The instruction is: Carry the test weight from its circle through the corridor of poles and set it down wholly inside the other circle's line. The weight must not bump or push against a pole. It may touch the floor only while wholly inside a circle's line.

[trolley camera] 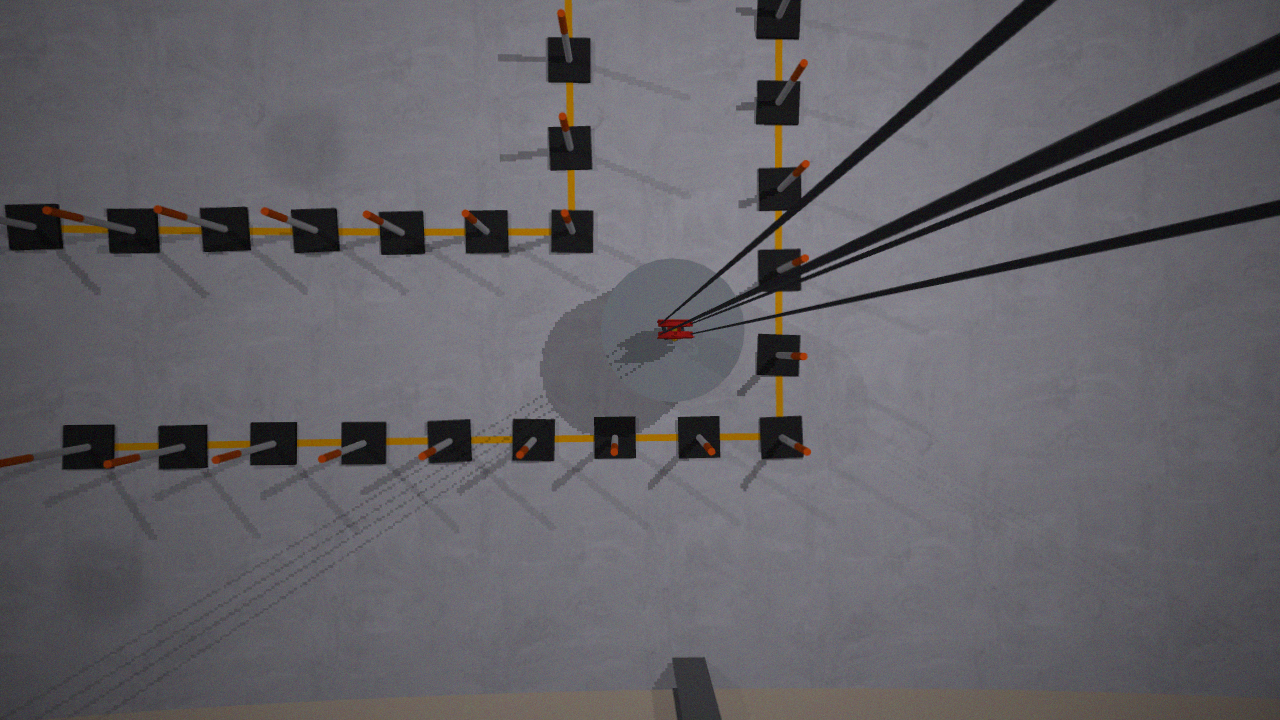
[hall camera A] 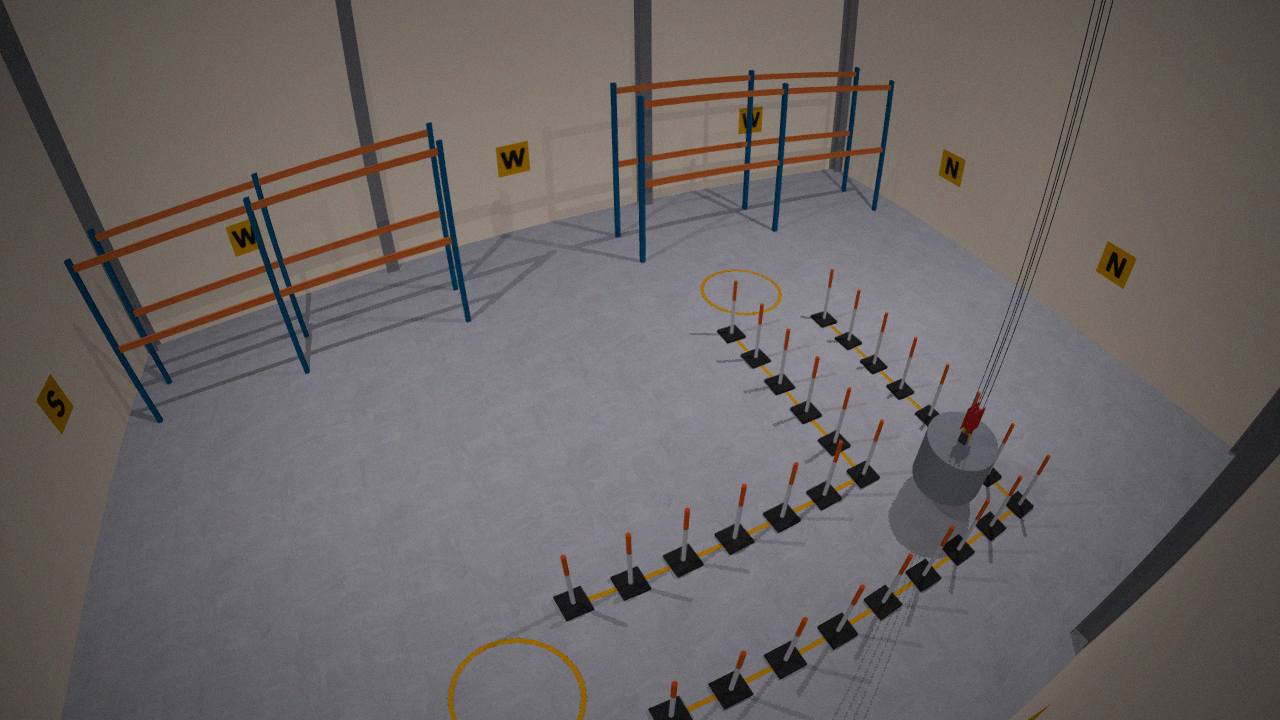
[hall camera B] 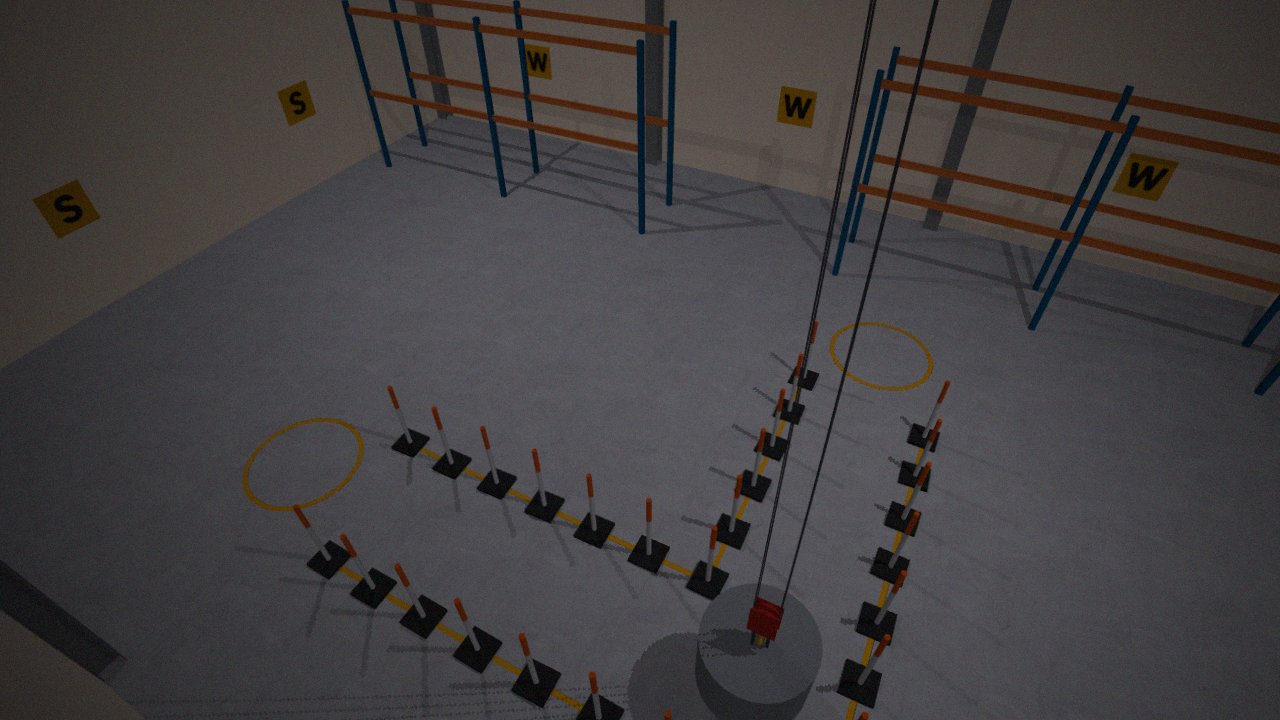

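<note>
The grey test weight (hall camera A: 948, 479) (hall camera B: 792, 671) (trolley camera: 702, 367) hangs upright at the corner of the corridor, its shadow on the floor beside it. My gripper, the hook under the red block (hall camera A: 965, 434) (hall camera B: 760, 637) (trolley camera: 674, 329), is shut on the weight at its top middle. In the trolley camera the weight shows between the inner corner pole (trolley camera: 571, 231) and the right-hand row, nearer that row, with a narrow gap to its bases. One yellow circle (hall camera A: 449, 694) (hall camera B: 244, 474) lies beyond one corridor end, the other circle (hall camera A: 700, 290) (hall camera B: 830, 353) beyond the far end.
The outer corner pole (hall camera A: 1020, 504) (trolley camera: 781, 437) stands beyond the weight. Poles on black bases line both legs of the corridor. Two blue and orange racks (hall camera A: 306, 358) (hall camera B: 641, 179) stand along the W wall. A grey column (trolley camera: 693, 685) shows at the trolley camera's bottom edge.
</note>
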